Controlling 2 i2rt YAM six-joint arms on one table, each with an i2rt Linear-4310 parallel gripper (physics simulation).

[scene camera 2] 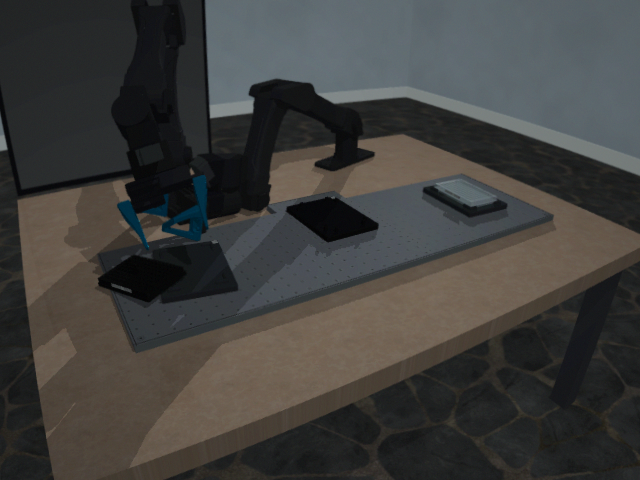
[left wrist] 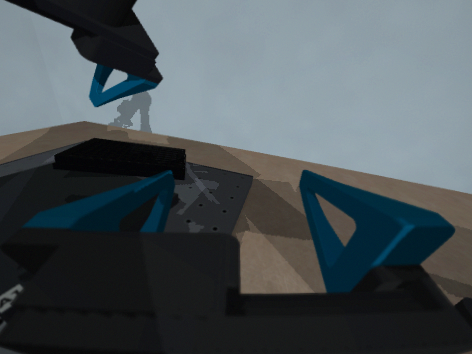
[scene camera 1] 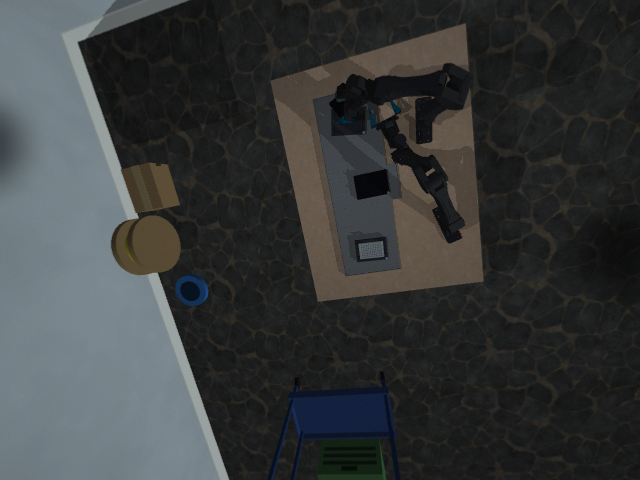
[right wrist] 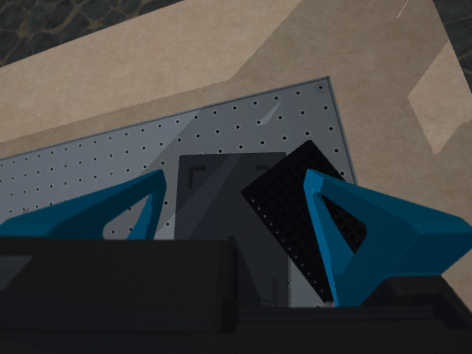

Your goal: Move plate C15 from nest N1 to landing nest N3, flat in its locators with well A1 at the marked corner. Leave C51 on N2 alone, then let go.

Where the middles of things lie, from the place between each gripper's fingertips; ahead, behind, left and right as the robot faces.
The black gridded tray (scene camera 2: 139, 277) lies 5 cm behind my right hand, 5 cm to the right of it and 7 cm below it. From my right hand the other things lie so: pale gridded tray (scene camera 2: 459, 190): 3 cm ahead, 68 cm to the left, 7 cm below; then black nest (scene camera 2: 208, 273): 4 cm behind, 3 cm to the left, 8 cm below.
Right now my left hand is 150 mm short of the black nest, 40 mm above it and 20 mm to the right of it. Also, from my left hand: pale gridded tray 670 mm to the left, 210 mm ahead, 30 mm below; then black gridded tray 140 mm ahead, 70 mm to the right, 30 mm below.
